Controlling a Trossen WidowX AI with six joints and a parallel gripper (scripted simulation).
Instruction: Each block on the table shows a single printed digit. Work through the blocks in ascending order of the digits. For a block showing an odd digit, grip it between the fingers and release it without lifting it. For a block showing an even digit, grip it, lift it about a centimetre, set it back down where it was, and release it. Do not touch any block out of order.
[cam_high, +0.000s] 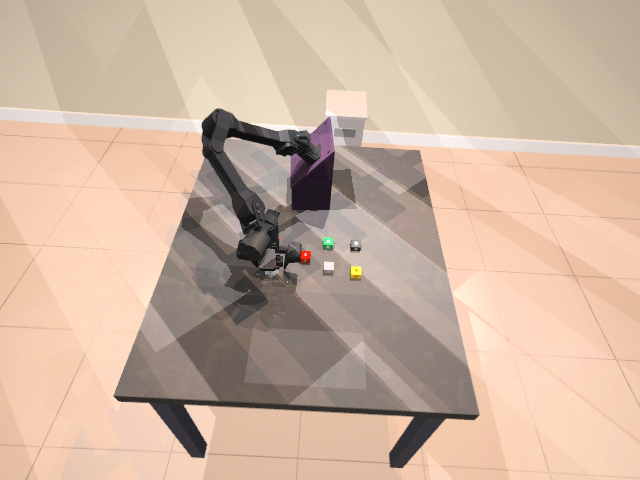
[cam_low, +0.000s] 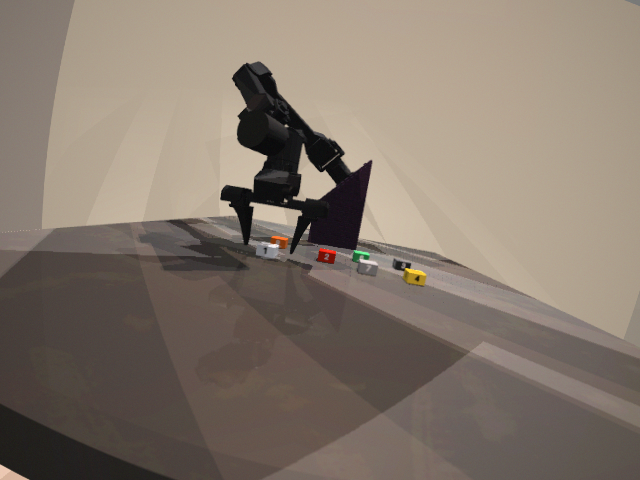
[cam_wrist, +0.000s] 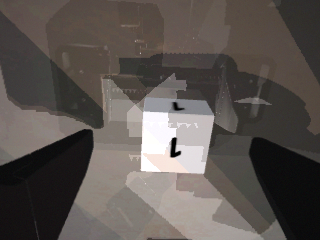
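My gripper tip is right at the white block marked 1. From my gripper tip the other things lie so: red block marked 2 (50 mm behind, 110 mm to the left); then orange block (110 mm behind); then grey block marked 7 (10 mm behind, 180 mm to the left).
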